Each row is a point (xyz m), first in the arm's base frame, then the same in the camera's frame.
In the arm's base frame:
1: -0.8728 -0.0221 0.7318
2: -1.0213 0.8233 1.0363
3: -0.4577 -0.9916 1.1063
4: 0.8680 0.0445 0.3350
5: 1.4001 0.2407 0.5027
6: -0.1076 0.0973 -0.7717
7: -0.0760 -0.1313 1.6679
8: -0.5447 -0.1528 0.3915
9: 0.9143 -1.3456 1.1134
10: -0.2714 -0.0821 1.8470
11: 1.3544 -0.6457 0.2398
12: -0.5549 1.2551 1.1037
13: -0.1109 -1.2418 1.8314
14: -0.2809 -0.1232 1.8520
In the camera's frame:
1: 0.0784 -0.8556 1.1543
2: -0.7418 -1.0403 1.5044
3: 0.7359 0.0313 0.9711
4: -0.3537 -0.3001 -0.4879
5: -0.7320 0.0188 -0.8120
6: 0.2000 -1.6593 -0.3288
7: -0.3231 0.3057 1.0388
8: 0.2064 -0.8952 0.6825
9: 0.6716 0.8766 -0.1643
10: -0.3662 0.3229 1.3044
11: 0.1679 0.1530 -0.9825
12: -1.2870 -0.9262 1.1908
13: 0.6520 0.8603 1.0913
14: -0.3275 0.3384 1.3124

